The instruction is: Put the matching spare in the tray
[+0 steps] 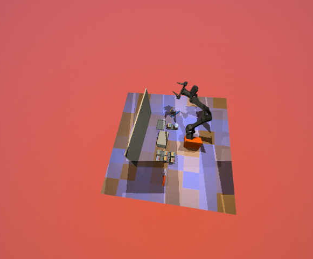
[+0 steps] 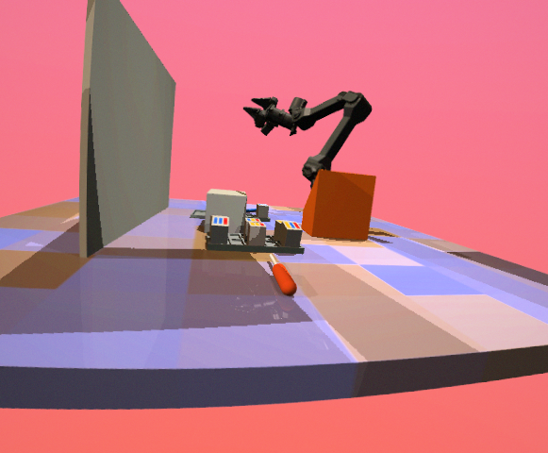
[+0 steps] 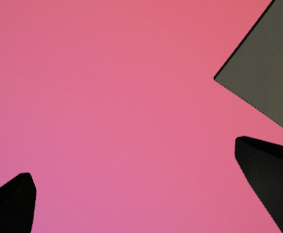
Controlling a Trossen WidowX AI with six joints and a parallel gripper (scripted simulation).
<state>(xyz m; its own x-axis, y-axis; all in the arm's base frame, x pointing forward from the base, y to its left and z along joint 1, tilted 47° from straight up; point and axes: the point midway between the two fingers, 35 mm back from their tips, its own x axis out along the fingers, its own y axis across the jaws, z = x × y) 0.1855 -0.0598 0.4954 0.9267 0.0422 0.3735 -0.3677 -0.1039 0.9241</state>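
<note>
Right now the spare is 20 mm ahead of my gripper tip, 640 mm to the left of it and 380 mm below it. The rest, counted from my gripper tip: grey mounted unit 80 mm ahead, 440 mm to the left, 370 mm below; flat grey tray 120 mm ahead, 230 mm to the left, 420 mm below; tall grey panel 300 mm ahead, 410 mm to the left, 200 mm below.
</note>
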